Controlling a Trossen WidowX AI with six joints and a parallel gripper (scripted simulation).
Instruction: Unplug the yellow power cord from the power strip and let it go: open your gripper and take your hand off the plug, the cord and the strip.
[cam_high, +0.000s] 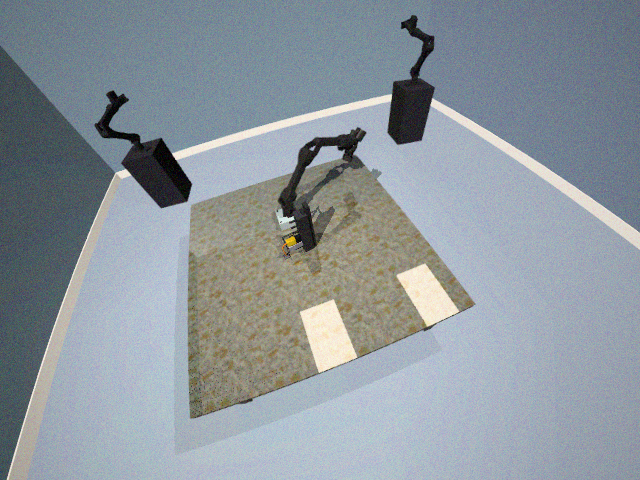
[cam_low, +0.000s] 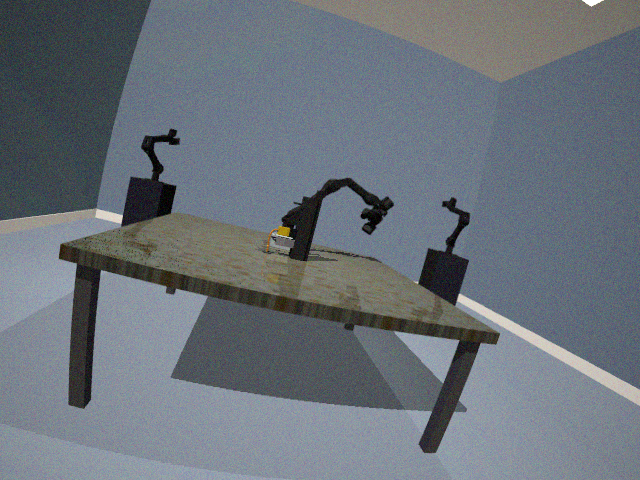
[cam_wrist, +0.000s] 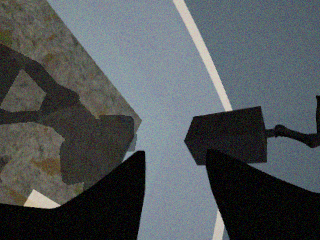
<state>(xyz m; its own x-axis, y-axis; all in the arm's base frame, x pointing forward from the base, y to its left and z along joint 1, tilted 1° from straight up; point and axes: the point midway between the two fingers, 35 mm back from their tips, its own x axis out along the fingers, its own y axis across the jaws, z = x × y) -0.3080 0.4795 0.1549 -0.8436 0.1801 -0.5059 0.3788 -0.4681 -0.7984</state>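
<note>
Now: the yellow plug 59 cm ahead of my gripper tip, 47 cm to the right of it and 9 cm below it.
</note>
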